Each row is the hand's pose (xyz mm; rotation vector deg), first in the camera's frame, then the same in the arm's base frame.
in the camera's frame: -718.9 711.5 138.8 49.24 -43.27 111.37
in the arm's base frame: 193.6 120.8 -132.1 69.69 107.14 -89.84
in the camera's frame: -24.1 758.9 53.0 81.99 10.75 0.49
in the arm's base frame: -160.3 -83.3 438.4 68.67 -95.61 99.58
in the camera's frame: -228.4 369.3 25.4 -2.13 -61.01 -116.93
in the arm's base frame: 148.7 -342.3 260.4 -133.46 55.15 68.68
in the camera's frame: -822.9 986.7 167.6 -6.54 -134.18 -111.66
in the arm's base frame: 109.0 397.3 -193.8 -77.50 26.36 61.70
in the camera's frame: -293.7 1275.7 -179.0 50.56 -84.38 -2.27
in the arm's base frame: -78.9 538.4 460.8 -50.88 118.71 -30.22
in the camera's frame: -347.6 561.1 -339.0 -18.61 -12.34 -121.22
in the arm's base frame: 382.7 -32.4 442.0 133.98 -41.52 -75.88
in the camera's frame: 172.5 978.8 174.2 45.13 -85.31 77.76
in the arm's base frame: -453.9 4.3 527.1 32.04 110.49 -54.19
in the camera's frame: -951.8 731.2 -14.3 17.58 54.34 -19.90
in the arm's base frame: 422.4 267.7 -196.6 49.63 -67.95 25.68
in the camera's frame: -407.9 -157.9 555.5 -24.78 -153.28 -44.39
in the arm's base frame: 118.8 -876.8 -291.6 -32.06 58.46 58.07
